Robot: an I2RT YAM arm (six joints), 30 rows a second.
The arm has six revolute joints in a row. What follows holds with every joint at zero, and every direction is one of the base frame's.
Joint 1 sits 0.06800 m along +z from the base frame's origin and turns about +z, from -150.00 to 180.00 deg.
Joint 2 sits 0.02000 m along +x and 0.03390 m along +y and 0.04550 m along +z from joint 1 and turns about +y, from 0.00 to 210.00 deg.
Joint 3 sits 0.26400 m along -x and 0.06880 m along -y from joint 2 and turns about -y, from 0.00 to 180.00 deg.
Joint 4 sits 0.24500 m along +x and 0.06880 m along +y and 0.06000 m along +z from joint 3 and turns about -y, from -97.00 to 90.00 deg.
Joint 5 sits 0.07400 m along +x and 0.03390 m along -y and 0.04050 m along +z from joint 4 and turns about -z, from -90.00 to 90.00 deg.
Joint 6 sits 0.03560 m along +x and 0.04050 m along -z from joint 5 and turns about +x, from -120.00 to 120.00 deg.
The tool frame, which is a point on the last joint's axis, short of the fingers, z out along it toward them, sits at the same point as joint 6; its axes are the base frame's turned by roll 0.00, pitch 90.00 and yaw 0.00 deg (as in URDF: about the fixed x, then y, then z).
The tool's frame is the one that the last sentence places.
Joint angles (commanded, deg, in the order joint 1, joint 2, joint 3, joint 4, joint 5, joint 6), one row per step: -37.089 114.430 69.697 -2.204 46.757 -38.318; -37.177 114.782 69.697 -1.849 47.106 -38.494; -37.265 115.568 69.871 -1.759 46.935 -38.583; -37.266 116.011 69.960 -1.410 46.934 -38.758; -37.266 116.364 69.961 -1.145 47.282 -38.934; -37.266 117.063 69.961 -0.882 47.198 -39.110; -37.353 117.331 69.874 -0.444 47.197 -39.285; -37.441 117.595 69.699 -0.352 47.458 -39.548; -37.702 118.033 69.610 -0.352 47.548 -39.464; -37.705 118.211 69.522 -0.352 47.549 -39.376; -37.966 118.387 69.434 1.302 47.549 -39.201; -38.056 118.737 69.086 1.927 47.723 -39.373
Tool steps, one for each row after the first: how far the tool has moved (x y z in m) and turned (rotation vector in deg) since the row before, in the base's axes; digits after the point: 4 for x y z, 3 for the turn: -0.0001 -0.0009 -0.0019 -0.193 0.304 -0.238; 0.0006 -0.0012 -0.0045 0.422 0.417 0.073; 0.0008 -0.0006 -0.0022 0.017 0.154 0.088; 0.0002 -0.0004 -0.0020 -0.138 0.376 -0.147; 0.0006 -0.0004 -0.0046 0.328 0.461 0.145; -0.0001 -0.0007 -0.0018 -0.035 0.084 0.002; -0.0009 -0.0003 -0.0025 0.079 0.620 -0.130; -0.0015 -0.0013 -0.0034 0.260 0.387 -0.363; -0.0002 0.0002 -0.0016 0.153 0.136 -0.048; 0.0002 -0.0025 0.0002 -0.870 -1.248 -0.349; -0.0009 -0.0002 -0.0033 -0.040 0.285 -0.121
